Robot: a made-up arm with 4 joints.
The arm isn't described. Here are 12 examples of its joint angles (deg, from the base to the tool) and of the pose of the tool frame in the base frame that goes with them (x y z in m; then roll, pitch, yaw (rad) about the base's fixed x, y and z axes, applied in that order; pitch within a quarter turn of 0, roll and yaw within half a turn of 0).
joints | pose
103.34 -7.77 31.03 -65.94 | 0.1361 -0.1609 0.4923 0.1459 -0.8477 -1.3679
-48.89 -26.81 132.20 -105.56 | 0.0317 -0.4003 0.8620 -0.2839 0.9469 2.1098
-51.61 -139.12 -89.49 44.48 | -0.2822 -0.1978 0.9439 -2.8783 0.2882 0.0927
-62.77 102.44 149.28 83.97 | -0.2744 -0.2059 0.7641 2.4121 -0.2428 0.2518
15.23 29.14 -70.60 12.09 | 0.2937 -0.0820 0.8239 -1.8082 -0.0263 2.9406
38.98 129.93 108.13 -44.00 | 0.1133 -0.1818 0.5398 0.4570 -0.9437 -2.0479
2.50 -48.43 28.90 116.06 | -0.1765 -0.2001 0.5960 -2.3056 -0.6932 0.2911
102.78 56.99 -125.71 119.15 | 0.0358 -0.2912 1.0330 0.8958 1.2540 2.0619
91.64 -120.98 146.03 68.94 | 0.0397 -0.4045 0.8278 -2.7598 -0.0458 1.4655
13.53 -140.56 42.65 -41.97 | -0.1945 -0.3576 0.8001 2.0803 -0.3883 1.4106
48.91 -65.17 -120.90 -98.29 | 0.2943 -0.1779 0.9081 1.6201 0.1672 -2.7692
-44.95 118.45 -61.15 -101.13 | 0.0469 -0.2151 1.0841 2.3853 0.6670 2.8960
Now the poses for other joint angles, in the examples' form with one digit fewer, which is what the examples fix.
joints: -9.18 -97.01 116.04 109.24
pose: 0.155 -0.281 0.809 -2.162 0.157 2.358
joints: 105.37 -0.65 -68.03 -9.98
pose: 0.211 -0.453 0.774 -2.387 -0.420 1.807
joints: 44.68 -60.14 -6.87 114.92
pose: -0.047 0.017 0.574 -1.685 -0.753 -1.137
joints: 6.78 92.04 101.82 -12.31
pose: -0.019 -0.052 0.544 0.536 -0.742 -0.607
